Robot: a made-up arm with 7 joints.
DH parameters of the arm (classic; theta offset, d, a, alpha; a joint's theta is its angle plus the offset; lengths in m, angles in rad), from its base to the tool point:
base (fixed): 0 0 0 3.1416
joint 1: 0 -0.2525 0 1.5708
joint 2: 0 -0.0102 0 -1.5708
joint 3: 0 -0.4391 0 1.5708
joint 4: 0 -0.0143 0 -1.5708
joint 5: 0 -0.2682 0 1.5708
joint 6: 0 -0.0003 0 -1.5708
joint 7: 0 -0.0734 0 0
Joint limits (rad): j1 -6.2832..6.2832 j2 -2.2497..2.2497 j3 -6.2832..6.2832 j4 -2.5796..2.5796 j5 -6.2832..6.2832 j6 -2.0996..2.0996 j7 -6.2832..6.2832
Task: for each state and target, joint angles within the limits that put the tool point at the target. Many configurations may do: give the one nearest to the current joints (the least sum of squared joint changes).
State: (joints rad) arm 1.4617 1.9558 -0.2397 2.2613 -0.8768 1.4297 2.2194
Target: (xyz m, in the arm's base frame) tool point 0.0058 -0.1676 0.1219
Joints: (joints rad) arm 1.7594 1.7288 -0.1135 2.5497 -0.7489 1.4978 2.2194
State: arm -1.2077 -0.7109 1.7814 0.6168 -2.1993 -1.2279 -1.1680
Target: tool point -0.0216 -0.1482 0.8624
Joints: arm -0.8624 0.1577 2.5019 0.8414 -2.1310 -1.7009 -1.1680
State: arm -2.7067 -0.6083 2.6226 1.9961 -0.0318 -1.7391 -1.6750
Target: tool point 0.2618 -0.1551 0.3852
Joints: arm -2.4281 -0.5168 2.8096 2.5701 -0.1027 -1.7492 -1.6750
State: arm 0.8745 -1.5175 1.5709 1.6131 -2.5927 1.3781 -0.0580
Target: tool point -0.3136 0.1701 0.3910
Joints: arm 1.2240 -1.3858 1.3419 2.3264 -2.4299 1.4204 -0.0580
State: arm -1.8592 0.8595 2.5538 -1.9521 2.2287 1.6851 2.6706
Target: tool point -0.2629 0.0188 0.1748
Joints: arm -2.5295 1.4362 2.5870 -2.3233 2.3195 1.4523 2.6706
